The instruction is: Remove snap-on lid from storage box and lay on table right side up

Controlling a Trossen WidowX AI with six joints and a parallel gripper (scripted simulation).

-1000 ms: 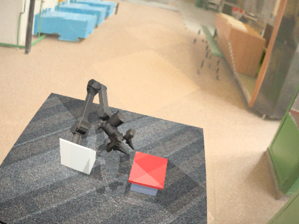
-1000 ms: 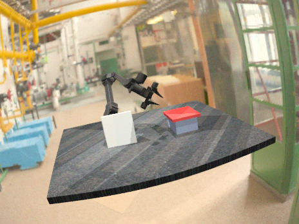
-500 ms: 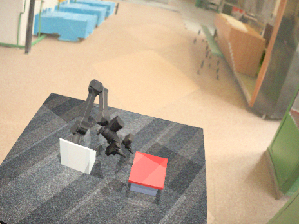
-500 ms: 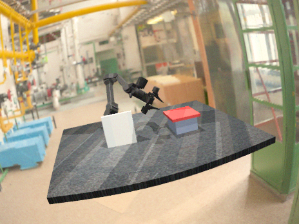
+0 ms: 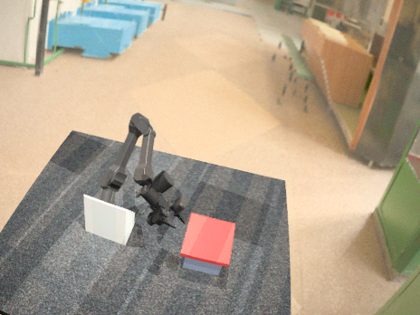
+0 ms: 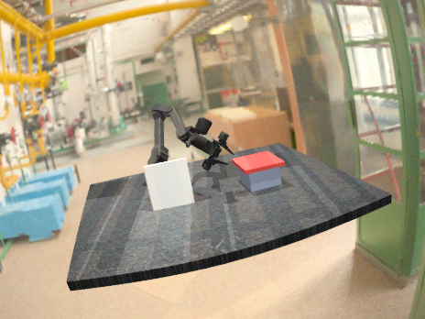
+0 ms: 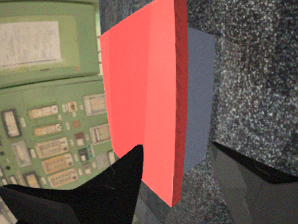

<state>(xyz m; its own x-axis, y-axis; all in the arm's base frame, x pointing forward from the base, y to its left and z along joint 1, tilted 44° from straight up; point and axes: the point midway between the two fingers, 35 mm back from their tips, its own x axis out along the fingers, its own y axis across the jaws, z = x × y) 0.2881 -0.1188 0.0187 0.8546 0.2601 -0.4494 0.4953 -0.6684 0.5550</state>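
Now: gripper tip 12 cm short of the red lid, 2 cm to the left of it and 3 cm above it. Also, from my gripper tip: storage box 12 cm ahead, 2 cm to the right, 8 cm below.
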